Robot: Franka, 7 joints.
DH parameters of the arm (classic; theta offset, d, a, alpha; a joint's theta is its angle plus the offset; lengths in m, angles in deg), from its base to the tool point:
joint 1: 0 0.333 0 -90
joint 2: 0 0 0 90
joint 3: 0 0.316 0.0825 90
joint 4: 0 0 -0.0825 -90
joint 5: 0 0.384 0 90
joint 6: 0 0 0.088 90
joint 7: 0 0.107 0 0
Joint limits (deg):
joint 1: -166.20..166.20
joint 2: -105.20..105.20
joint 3: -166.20..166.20
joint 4: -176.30..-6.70
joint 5: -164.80..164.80
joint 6: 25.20..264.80
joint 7: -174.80..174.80
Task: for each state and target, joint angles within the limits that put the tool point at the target. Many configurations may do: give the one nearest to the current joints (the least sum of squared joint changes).
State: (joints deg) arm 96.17 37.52 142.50 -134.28 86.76 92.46 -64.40
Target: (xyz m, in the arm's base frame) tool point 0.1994 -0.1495 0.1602
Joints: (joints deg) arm 134.70 -7.37 166.20 -168.35 84.06 94.58 -64.40
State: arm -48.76 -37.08 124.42 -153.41 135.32 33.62 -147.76
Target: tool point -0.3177 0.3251 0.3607
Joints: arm -24.56 -17.76 144.71 -142.54 132.11 28.00 -147.76
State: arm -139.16 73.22 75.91 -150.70 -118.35 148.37 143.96
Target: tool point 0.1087 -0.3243 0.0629
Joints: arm -154.55 63.26 52.26 -148.11 -118.42 141.71 143.96
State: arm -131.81 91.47 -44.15 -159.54 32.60 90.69 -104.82
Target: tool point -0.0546 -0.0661 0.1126
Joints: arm -123.36 49.86 -25.46 -159.63 40.21 61.91 -104.82
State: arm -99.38 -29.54 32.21 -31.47 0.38 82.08 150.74
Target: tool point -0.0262 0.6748 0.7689
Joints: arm -80.17 -66.70 32.88 -7.27 0.83 93.02 150.74
